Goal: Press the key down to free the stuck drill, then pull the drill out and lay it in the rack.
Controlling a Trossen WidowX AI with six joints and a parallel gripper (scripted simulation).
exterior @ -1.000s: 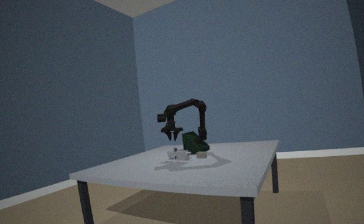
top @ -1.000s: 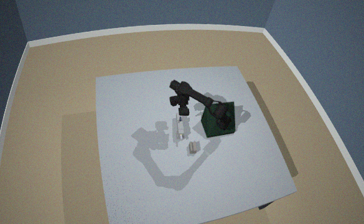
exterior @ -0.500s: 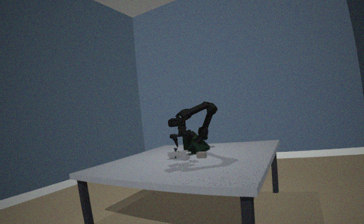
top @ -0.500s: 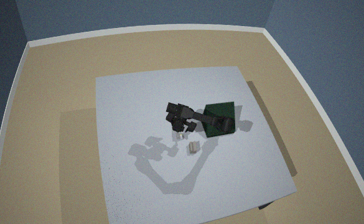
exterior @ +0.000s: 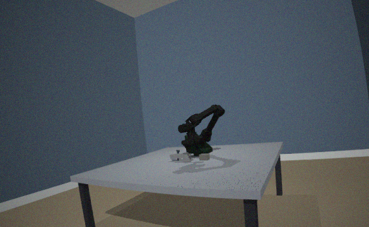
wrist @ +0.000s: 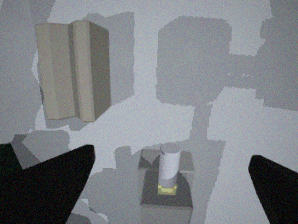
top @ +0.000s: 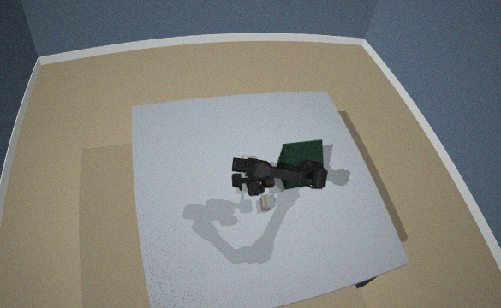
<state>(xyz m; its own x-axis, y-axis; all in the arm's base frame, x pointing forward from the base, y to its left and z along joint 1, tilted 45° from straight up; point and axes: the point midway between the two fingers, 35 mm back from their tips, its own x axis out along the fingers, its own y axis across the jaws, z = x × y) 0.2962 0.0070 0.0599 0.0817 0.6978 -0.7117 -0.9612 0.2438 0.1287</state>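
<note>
Now: the drill 2 cm behind my gripper tip, 6 cm to the right of it and 2 cm below it. The rest, counted from my gripper tip: rack (6 cm behind, 6 cm to the left, 5 cm below); then block (3 cm behind, 12 cm to the right, 4 cm below); then dark blue key (4 cm behind, 14 cm to the right, 2 cm below).
</note>
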